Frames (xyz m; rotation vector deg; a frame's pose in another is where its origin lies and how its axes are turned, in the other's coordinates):
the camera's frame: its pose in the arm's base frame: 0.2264 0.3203 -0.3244 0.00 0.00 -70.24
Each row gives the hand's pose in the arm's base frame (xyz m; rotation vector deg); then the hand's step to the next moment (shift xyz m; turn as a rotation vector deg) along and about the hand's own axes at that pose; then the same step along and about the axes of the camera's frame.
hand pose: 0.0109 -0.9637 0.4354 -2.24 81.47 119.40
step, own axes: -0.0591 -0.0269 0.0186 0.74 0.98 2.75
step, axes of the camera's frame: 0.0275 0.0614 0.0061 -2.40 0.59 1.72
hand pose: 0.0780 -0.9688 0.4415 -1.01 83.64 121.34
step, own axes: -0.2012 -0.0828 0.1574 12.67 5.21 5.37
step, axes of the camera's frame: 0.0209 0.2617 0.0567 -12.22 -7.76 2.64
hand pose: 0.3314 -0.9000 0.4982 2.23 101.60 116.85
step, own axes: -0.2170 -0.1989 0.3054 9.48 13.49 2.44
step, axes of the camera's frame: -0.0985 0.4051 -0.0780 -8.12 -9.76 10.80
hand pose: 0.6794 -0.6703 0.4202 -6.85 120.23 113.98
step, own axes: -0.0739 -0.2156 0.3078 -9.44 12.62 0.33
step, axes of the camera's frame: -0.2129 0.2443 -0.2042 2.01 5.96 14.45
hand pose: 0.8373 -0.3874 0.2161 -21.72 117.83 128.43
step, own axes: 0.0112 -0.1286 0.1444 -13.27 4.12 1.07
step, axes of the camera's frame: -0.1455 0.0511 -0.1172 1.99 11.80 7.15
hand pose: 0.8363 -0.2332 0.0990 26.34 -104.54 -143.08
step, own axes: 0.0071 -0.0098 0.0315 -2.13 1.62 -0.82
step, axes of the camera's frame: -0.0336 -0.0016 -0.0021 1.50 1.56 1.77
